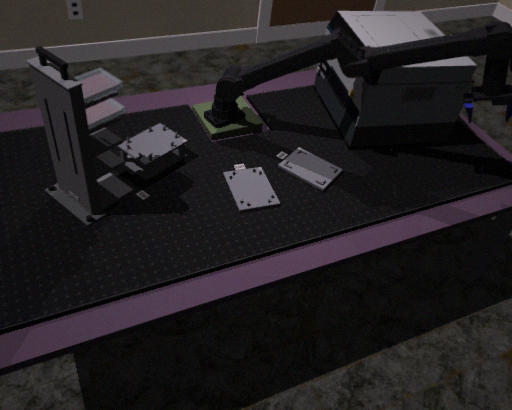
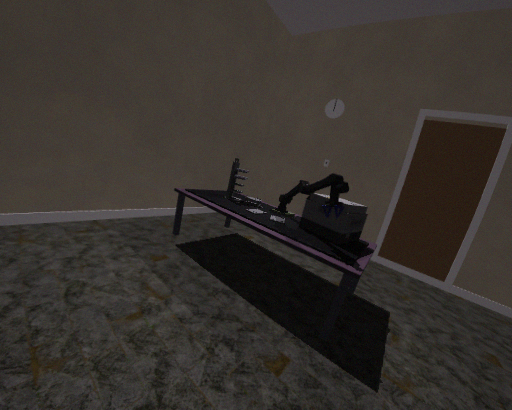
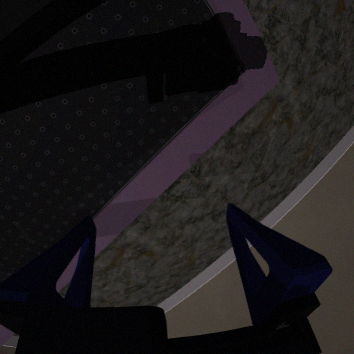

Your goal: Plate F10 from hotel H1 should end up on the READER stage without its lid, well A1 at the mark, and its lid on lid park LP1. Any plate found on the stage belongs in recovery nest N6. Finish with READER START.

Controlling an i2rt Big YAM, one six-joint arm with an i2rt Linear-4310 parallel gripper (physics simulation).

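My gripper is open and empty, its blue fingers wide apart, high beside the box-shaped machine near the table's right end. A tall grey hotel tower stands at the table's left end. Two pinkish plates, an upper plate and a lower plate, show behind it on its shelf side; their labels and lids cannot be told. The white and dark box-shaped machine stands at the right. No plate shows on the raised pegged platform. Which fixture is the stage or LP1 cannot be read.
Two flat pale holders with corner pegs, one left and one right, lie mid-table beside small label cards. The arm rises from a green base and reaches across the machine. The table's purple edge borders the dark perforated top.
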